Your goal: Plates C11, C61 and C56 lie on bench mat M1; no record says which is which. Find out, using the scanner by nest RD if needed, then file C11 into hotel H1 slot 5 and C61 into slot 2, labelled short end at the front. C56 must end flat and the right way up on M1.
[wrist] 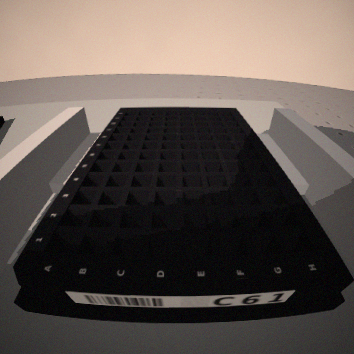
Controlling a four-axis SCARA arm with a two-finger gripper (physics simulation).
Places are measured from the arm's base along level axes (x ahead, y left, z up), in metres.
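Pixels of known places: gripper, fingertip midpoint: (178,123).
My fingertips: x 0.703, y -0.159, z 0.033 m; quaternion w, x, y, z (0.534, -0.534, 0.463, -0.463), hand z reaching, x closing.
Observation:
Ahead of a thing's pixels: the offset from my fingertips to its middle. "spot": to the spot under its first point. Level surfaces: height alone.
A black well plate, C61 {0.023 m back, 0.003 m right, 0.010 m down} (175,165), fills the middle of the wrist view. It is the right way up, with its barcode and "C61" label on the short end nearest the camera. My gripper (178,123) is shut on it, one finger along each long side. Pale bench mat M1 (175,103) shows behind the plate. The plate's underside is hidden, so I cannot tell whether it touches the mat. C11 and hotel H1 do not show in this view.
A small black piece of another object {spot: 0.033 m ahead, 0.168 m left, 0.015 m down} (2,121) shows at the far left edge; its label is out of view. The perforated bench top {0.020 m down} (320,107) lies at the back right, with a plain beige wall behind.

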